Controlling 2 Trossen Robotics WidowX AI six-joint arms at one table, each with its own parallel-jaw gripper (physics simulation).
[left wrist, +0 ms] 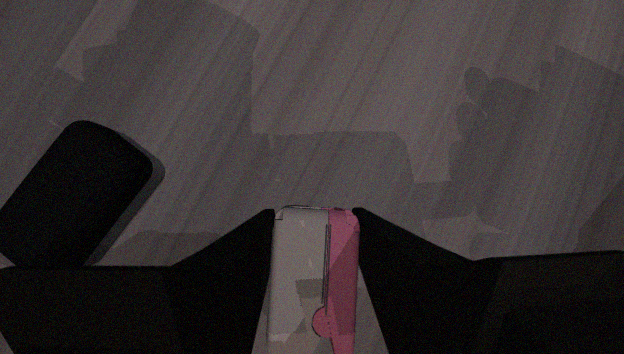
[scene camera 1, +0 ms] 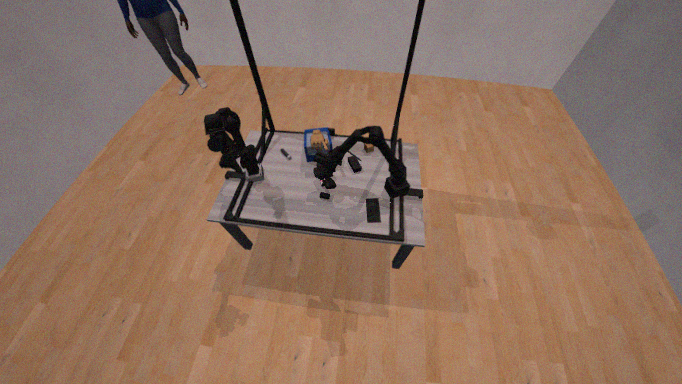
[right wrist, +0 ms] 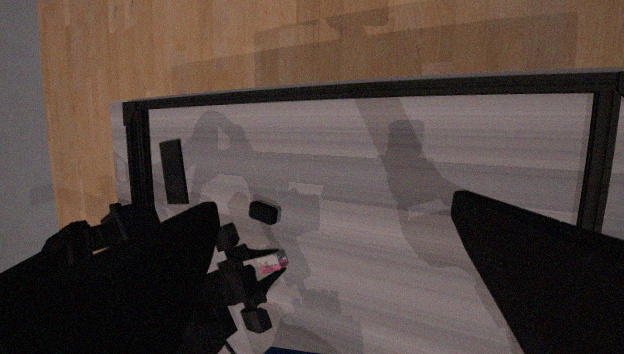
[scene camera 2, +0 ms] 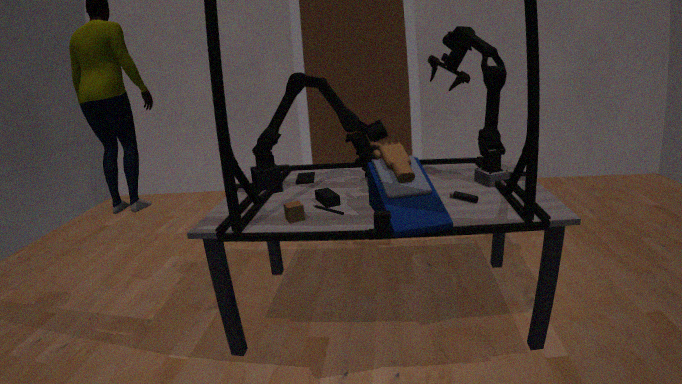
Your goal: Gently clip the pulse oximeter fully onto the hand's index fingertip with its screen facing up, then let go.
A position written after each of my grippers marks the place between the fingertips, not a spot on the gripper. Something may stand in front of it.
Observation:
My right gripper (scene camera 1: 249, 171) is open and holds nothing. Further things: my left gripper (left wrist: 313, 218) and a pulse oximeter (left wrist: 313, 280).
My left gripper is seen too in the right wrist view (right wrist: 281, 258). My right gripper shows as well in the right wrist view (right wrist: 335, 208).

